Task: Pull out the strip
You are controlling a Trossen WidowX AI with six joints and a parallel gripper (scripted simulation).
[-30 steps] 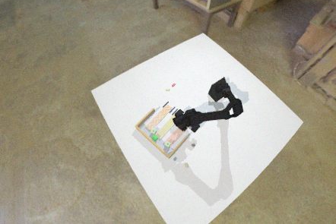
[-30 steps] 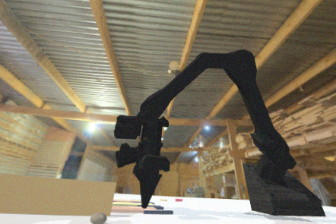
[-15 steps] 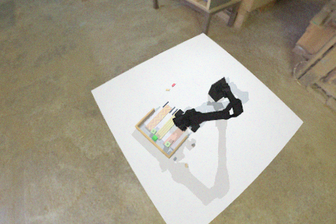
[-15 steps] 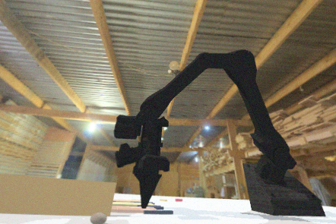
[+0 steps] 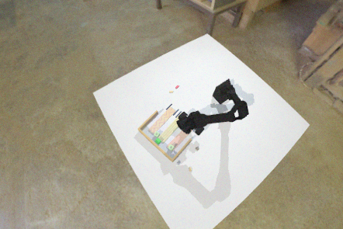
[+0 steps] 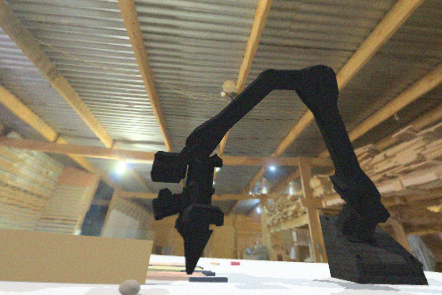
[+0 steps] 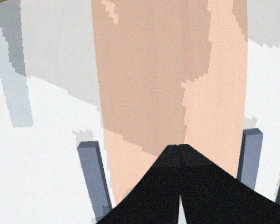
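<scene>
Right now the dark pebble is 4 cm ahead of my gripper tip and 15 cm to the left of it. From my gripper tip the other things lie so: red piece 11 cm behind, 34 cm to the right.
</scene>
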